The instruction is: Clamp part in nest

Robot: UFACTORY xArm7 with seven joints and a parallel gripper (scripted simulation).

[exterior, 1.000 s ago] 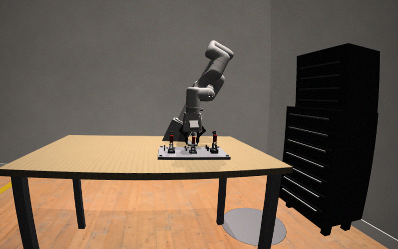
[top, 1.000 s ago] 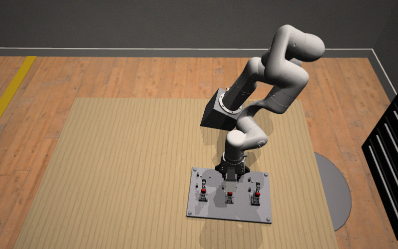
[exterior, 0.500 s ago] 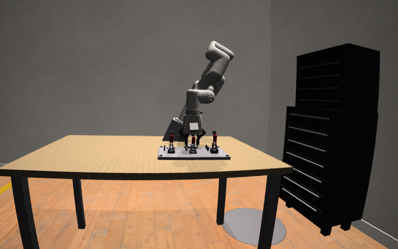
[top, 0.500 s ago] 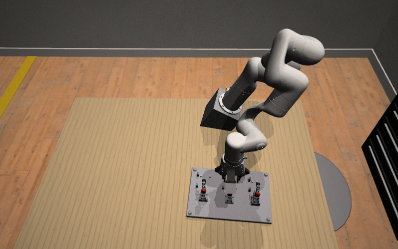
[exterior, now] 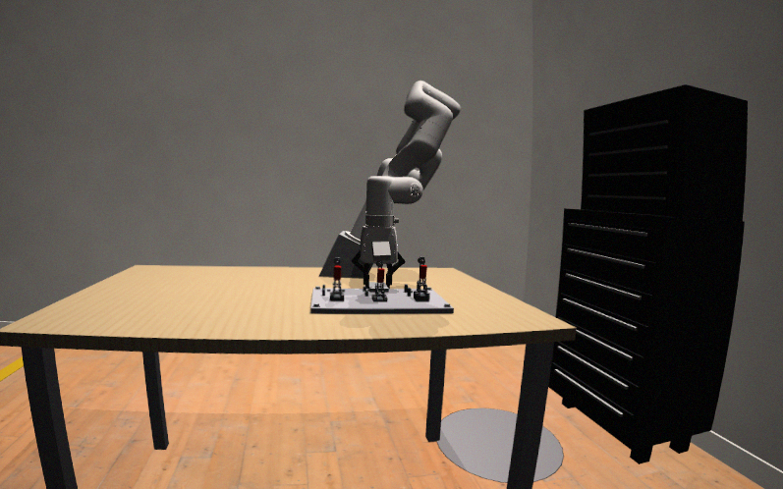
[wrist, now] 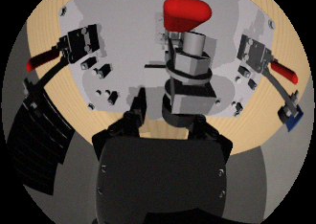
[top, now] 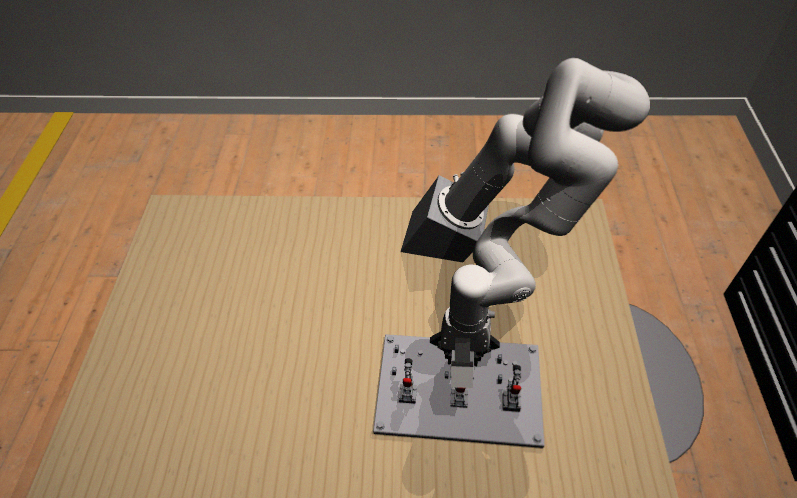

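The grey flat part lies 2 cm below my hand.
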